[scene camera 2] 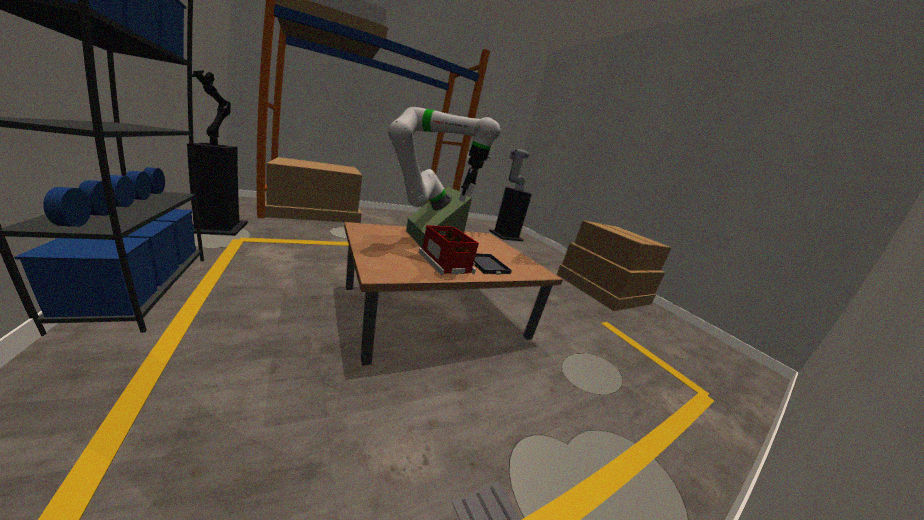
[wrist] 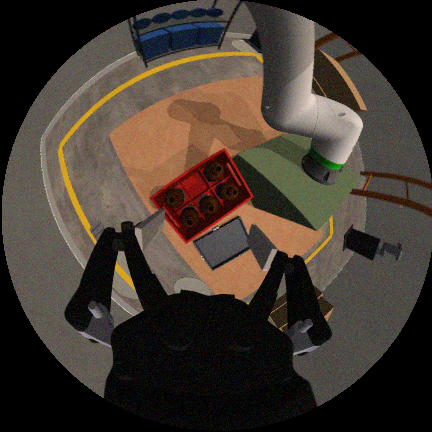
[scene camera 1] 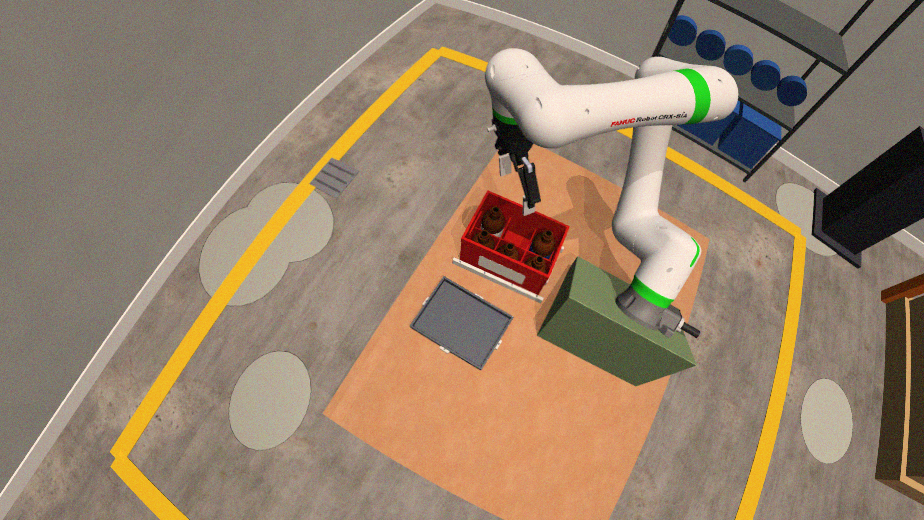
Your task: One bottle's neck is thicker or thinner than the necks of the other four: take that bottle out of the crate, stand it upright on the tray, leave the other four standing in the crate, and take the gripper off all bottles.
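Frame: origin at the arm's base, x up, y ahead, z left, level; centimetres.
Seen in the pictures: gripper, fingertip midpoint: (scene camera 2: 464, 198) (wrist: 207, 226) (scene camera 1: 516, 192); arm's base, origin of the base link: (scene camera 2: 442, 203) (wrist: 319, 168) (scene camera 1: 638, 313).
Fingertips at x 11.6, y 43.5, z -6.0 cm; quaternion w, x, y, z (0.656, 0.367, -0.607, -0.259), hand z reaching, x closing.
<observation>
Pixels of each thing's top centre, then the offset from my fingertips to it. "pt": a spot on its surface instead. Level surfaces: height alone.
- red crate, middle of its top: (scene camera 1: 517, 231) (wrist: 203, 195) (scene camera 2: 451, 233) dx -20.6, dy -2.8, dz -1.8 cm
- left bottle, middle of its top: (scene camera 1: 484, 233) (wrist: 188, 221) dx -21.8, dy +5.2, dz +3.5 cm
- middle bottle, middle of its top: (scene camera 1: 510, 246) (wrist: 211, 208) dx -21.8, dy -3.2, dz +3.0 cm
- right bottle, middle of its top: (scene camera 1: 539, 259) (wrist: 234, 191) dx -21.8, dy -12.4, dz +1.8 cm
- grey tray, surface spot: (scene camera 1: 462, 323) (wrist: 224, 243) pt dx -37.6, dy -1.8, dz +25.7 cm
- pale strip, surface spot: (scene camera 1: 496, 280) pt dx -35.7, dy -3.6, dz +8.6 cm
- wooden table, its level: dx -38.1 cm
The red crate (scene camera 1: 470, 254) (scene camera 2: 460, 261) (wrist: 194, 185) stands on the table with brown bottles upright inside. In the wrist view, one row has a bottle (wrist: 174, 197) at the left, an empty compartment in the middle and a bottle (wrist: 215, 171) at the right. The other row holds a left bottle (wrist: 190, 217), a middle bottle (wrist: 209, 204) and a right bottle (wrist: 230, 191). I cannot tell which neck differs. The grey tray (scene camera 1: 462, 323) (scene camera 2: 492, 263) (wrist: 222, 243) lies beside the crate and bears no bottle. My gripper (scene camera 1: 517, 186) (scene camera 2: 466, 191) (wrist: 207, 226) is open and empty, above the crate and apart from all bottles.
A green pedestal (scene camera 1: 614, 336) (wrist: 290, 180) carries the arm close beside the crate. A pale strip (scene camera 1: 496, 280) runs along the crate's tray-facing side. The wooden table (scene camera 1: 413, 400) (scene camera 2: 387, 268) bears them all. A shelf rack (scene camera 2: 106, 174) stands away from the table.
</observation>
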